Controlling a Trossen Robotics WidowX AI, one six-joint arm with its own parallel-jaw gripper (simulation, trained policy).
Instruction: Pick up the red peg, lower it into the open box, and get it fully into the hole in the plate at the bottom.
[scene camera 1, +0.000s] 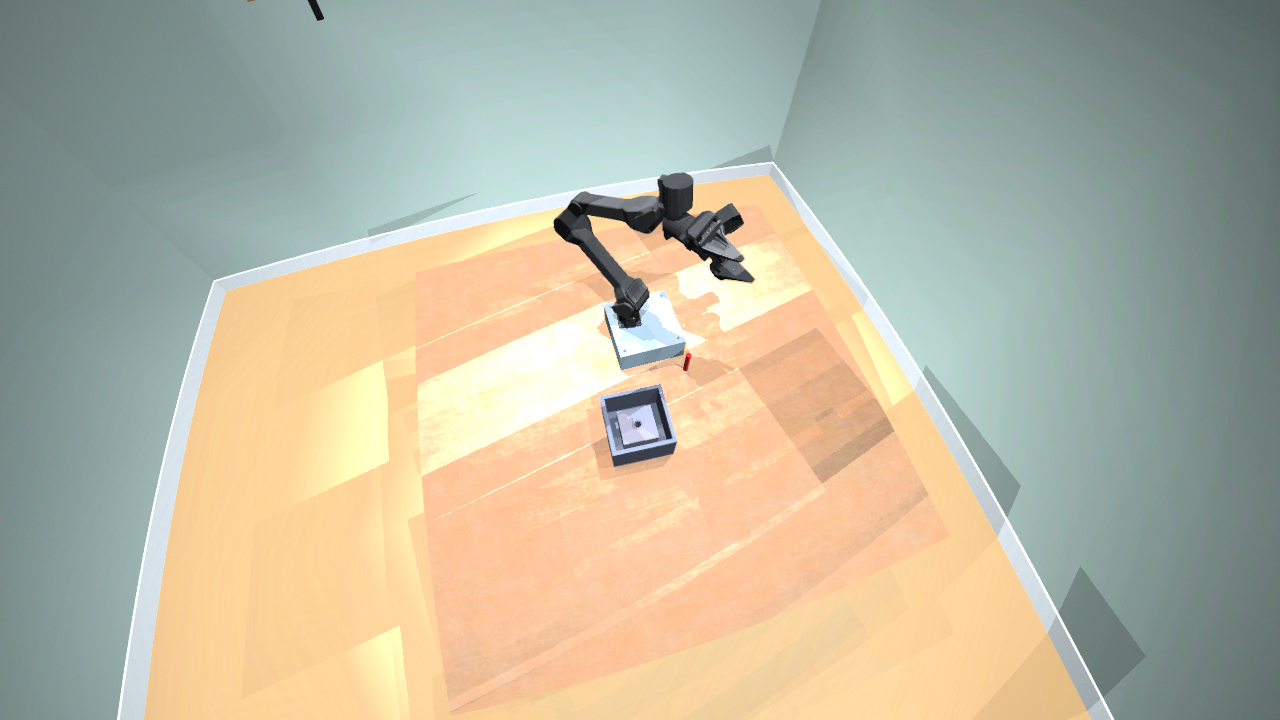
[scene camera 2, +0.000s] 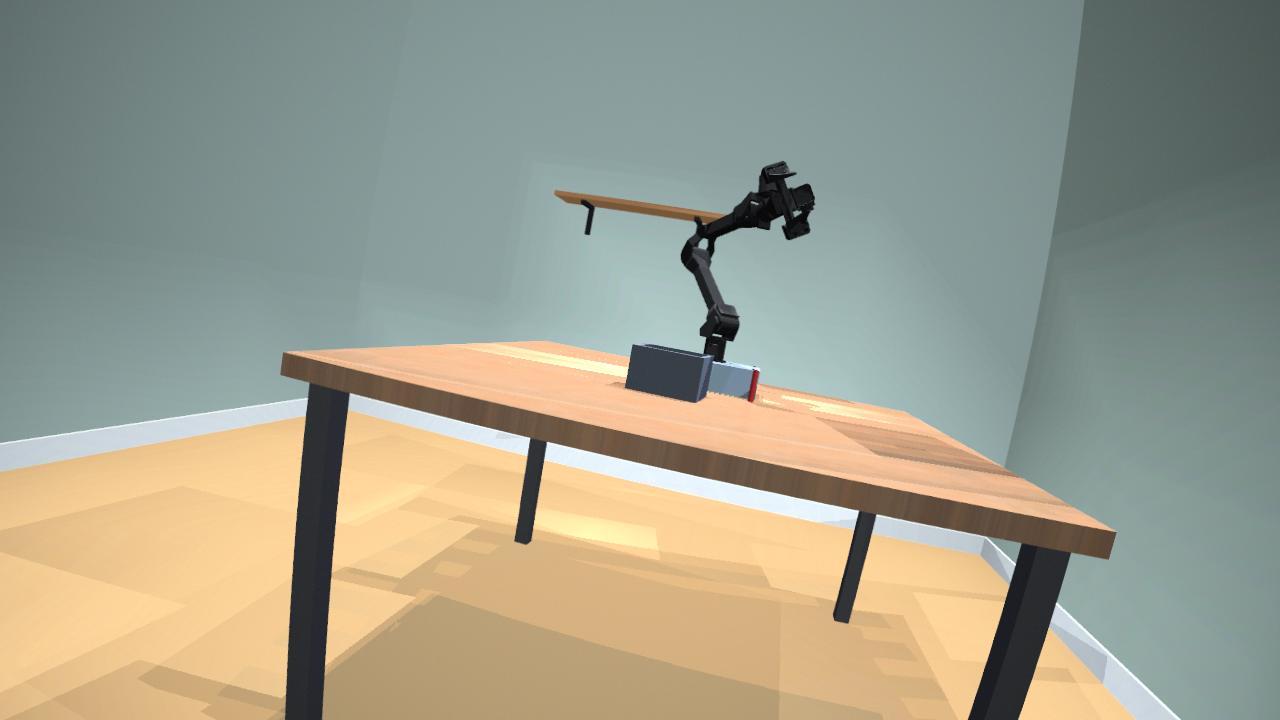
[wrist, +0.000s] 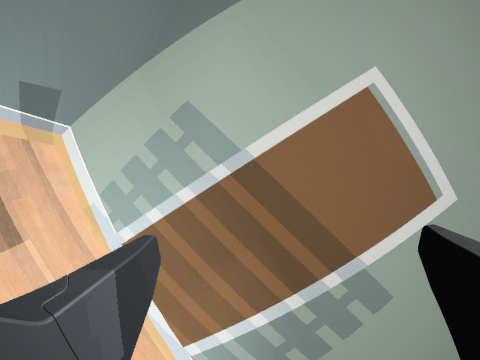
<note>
I see my gripper (scene camera 1: 748, 271), a grey box (scene camera 2: 679, 374) and a plate (scene camera 1: 637, 427).
The grey box shows as well in scene camera 1 (scene camera 1: 653, 395). My gripper shows as well in scene camera 2 (scene camera 2: 801, 192) and in the wrist view (wrist: 295, 246). The wrist view misses the grey box: it is out of frame. Scene camera 2 does not show the plate, which is hidden by the grey box.
</note>
